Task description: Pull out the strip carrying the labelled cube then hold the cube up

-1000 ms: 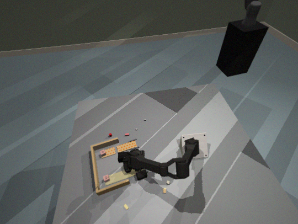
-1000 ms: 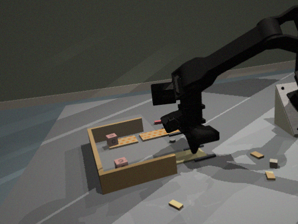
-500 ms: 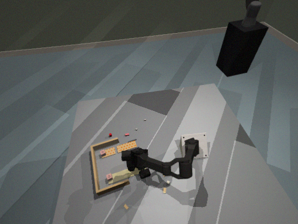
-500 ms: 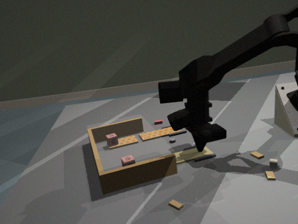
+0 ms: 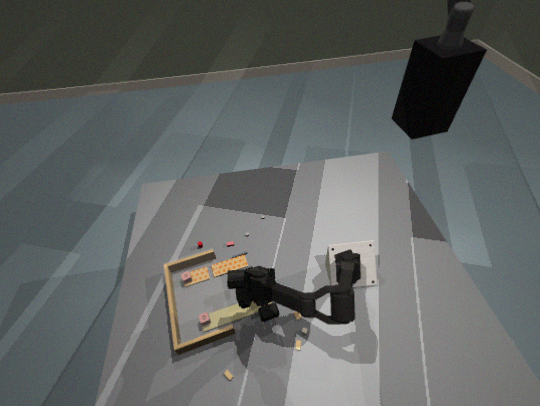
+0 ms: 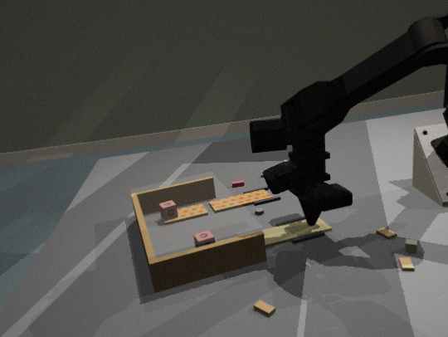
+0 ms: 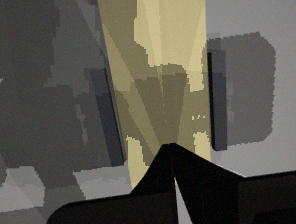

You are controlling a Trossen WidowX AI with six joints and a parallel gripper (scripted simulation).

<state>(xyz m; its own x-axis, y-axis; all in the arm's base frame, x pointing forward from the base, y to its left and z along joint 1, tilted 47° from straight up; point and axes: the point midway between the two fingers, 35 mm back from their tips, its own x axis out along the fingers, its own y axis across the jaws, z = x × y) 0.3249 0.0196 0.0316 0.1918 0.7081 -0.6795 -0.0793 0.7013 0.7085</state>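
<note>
Right now the grey disc is 11 cm to the right of my gripper tip and 7 cm ahead of it. From my gripper tip the other things lie so: white cube: 14 cm to the left, 11 cm behind; then pink block: 28 cm to the right, 7 cm ahead.
</note>
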